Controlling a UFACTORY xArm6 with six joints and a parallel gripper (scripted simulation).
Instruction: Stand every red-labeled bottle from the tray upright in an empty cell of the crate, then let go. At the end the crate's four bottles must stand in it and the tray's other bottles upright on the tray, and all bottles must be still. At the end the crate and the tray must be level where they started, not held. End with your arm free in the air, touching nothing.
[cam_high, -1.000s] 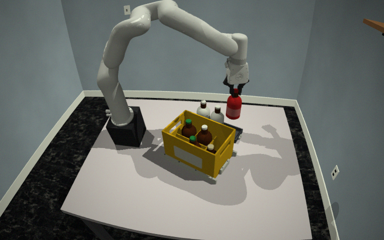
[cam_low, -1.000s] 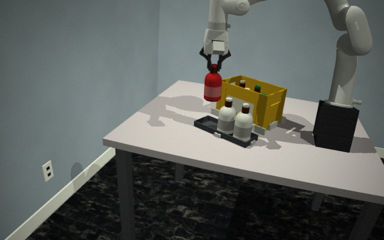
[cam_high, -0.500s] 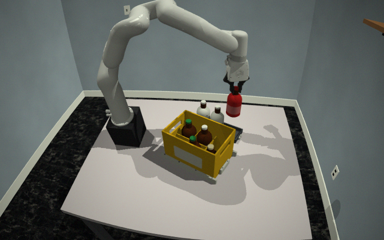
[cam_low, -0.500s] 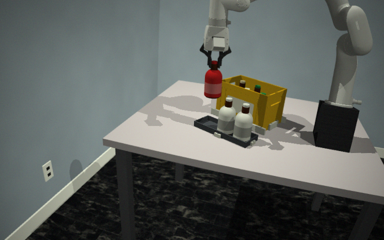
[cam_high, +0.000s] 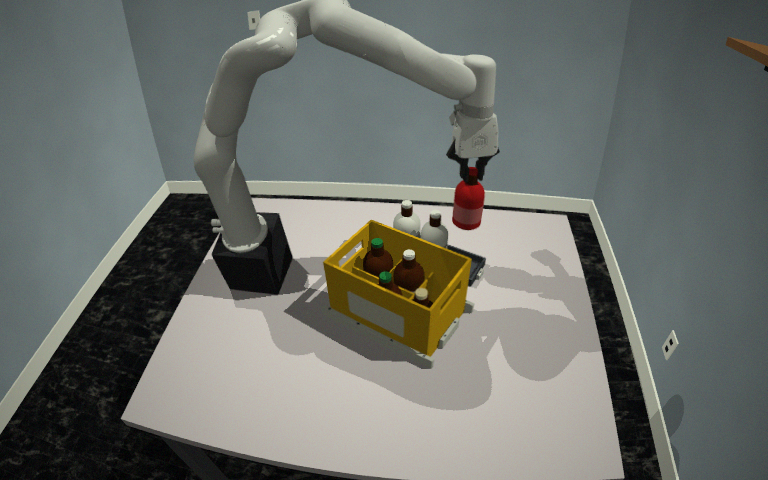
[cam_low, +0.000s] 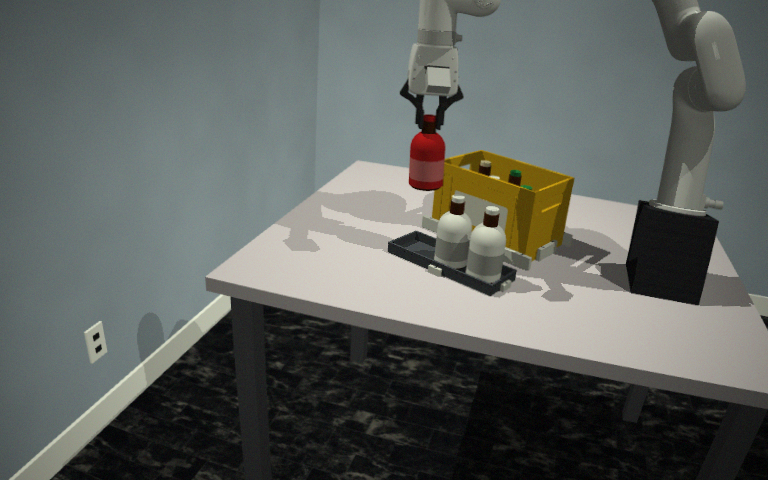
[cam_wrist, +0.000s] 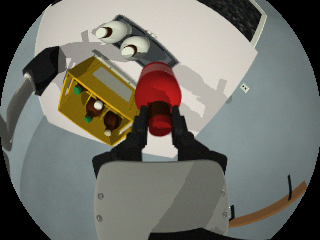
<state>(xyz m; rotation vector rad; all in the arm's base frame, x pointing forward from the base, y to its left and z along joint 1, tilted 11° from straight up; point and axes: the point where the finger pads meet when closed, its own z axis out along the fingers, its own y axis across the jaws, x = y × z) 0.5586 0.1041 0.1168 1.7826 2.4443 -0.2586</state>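
Right now the red-labeled bottle is 70 mm below my hand. Also, from my hand: crate: 220 mm below, 170 mm to the right, 170 mm behind.
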